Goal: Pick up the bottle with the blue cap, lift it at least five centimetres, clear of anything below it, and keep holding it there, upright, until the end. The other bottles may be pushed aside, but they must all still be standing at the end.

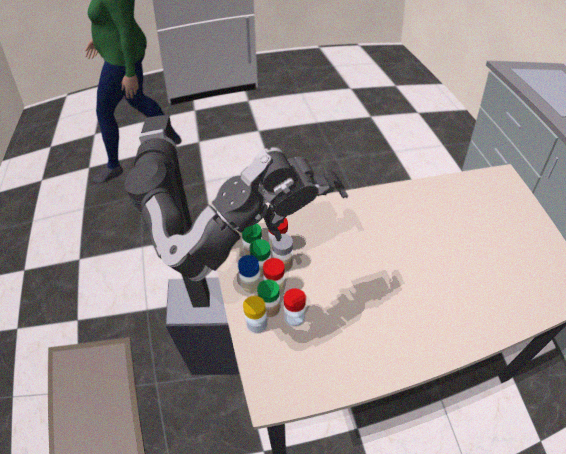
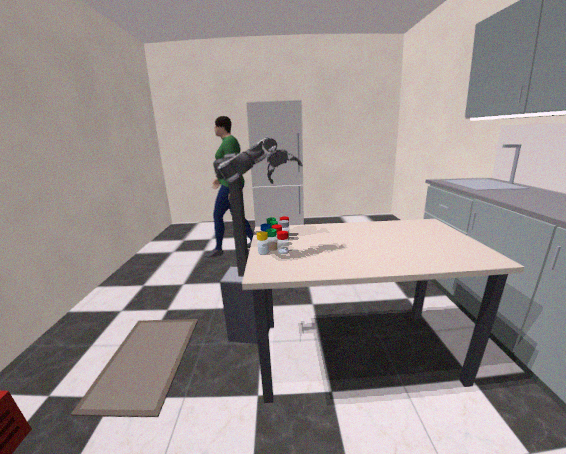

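Note:
The blue-capped bottle point(image 1: 249, 267) point(image 2: 265, 228) stands upright near the table's left edge. A green-capped bottle point(image 1: 260, 249) stands just behind it, a red-capped one point(image 1: 274, 269) to its right and another green-capped one point(image 1: 268, 291) in front right. A yellow-capped bottle point(image 1: 255, 307) point(image 2: 262, 242) and a red-capped one point(image 1: 295, 300) point(image 2: 283, 241) stand at the front. Behind are a grey-capped bottle point(image 1: 282, 244), a green-capped one point(image 1: 252, 233) and a red-capped one, partly hidden. My gripper point(image 1: 311, 215) point(image 2: 286, 173) is open and empty, high above the table, its fingers spread wide.
The table point(image 1: 425, 250) point(image 2: 400, 250) extends right from the bottles. The arm's pedestal point(image 1: 197, 310) point(image 2: 239, 305) stands by the table's left edge. A person point(image 1: 117, 45) point(image 2: 227, 147) is behind the arm, in front of a fridge point(image 1: 210, 55) point(image 2: 275, 120). Counters stand at the right.

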